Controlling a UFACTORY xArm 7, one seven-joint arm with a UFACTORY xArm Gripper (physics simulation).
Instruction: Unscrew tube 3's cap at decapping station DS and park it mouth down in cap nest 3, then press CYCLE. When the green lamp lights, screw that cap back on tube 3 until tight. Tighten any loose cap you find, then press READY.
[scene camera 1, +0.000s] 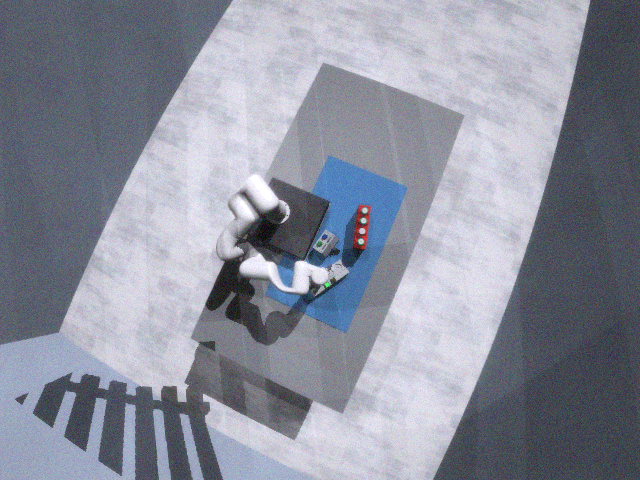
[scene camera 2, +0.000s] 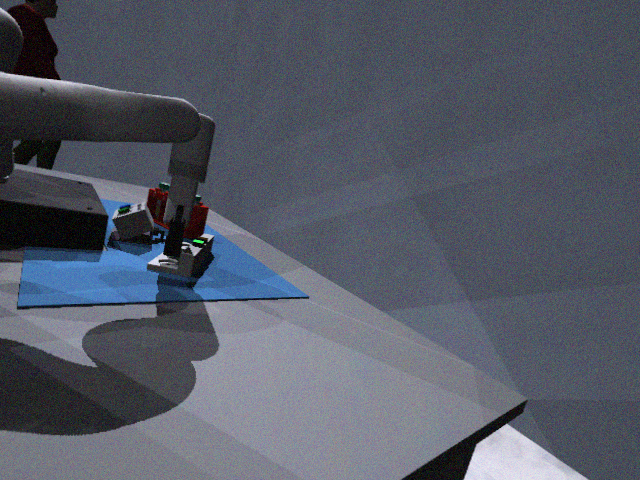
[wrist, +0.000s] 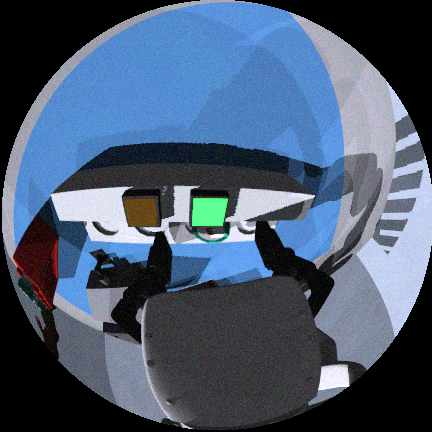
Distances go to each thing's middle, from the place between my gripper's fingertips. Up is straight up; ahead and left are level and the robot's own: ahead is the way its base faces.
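Where is the grey control box (wrist: 105, 286)? I see that the box is 20 mm above my hand, while it also sits 180 mm to the left of the hand and 20 mm behind it.
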